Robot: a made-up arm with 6 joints. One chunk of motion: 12 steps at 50 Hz.
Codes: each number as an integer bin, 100 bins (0 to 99) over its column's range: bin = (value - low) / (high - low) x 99, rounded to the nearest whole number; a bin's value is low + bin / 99 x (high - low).
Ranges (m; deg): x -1.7..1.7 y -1.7..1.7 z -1.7..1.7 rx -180..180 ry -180..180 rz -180..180
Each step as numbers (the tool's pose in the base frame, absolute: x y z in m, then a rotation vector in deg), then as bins.
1 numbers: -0.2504 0.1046 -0.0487 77.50 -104.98 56.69
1 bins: 42 53 48 71 21 65
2 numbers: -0.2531 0.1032 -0.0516 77.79 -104.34 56.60
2 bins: 42 53 48 71 21 65
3 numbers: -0.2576 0.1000 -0.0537 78.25 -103.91 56.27
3 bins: 42 52 48 71 21 65
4 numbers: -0.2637 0.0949 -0.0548 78.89 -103.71 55.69
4 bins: 42 52 48 71 21 65
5 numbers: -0.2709 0.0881 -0.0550 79.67 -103.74 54.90
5 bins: 42 52 48 71 21 65
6 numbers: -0.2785 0.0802 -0.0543 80.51 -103.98 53.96
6 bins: 41 52 48 72 21 64
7 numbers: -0.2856 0.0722 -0.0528 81.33 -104.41 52.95
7 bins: 41 52 48 72 21 64
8 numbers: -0.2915 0.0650 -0.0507 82.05 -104.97 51.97
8 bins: 41 51 48 72 21 64
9 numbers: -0.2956 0.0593 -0.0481 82.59 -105.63 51.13
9 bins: 41 51 48 72 20 64
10 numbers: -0.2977 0.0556 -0.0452 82.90 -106.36 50.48
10 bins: 41 51 48 72 20 63
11 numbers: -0.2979 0.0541 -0.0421 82.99 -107.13 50.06
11 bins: 41 51 48 72 20 63
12 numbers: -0.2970 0.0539 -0.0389 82.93 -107.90 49.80
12 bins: 41 51 48 72 20 63
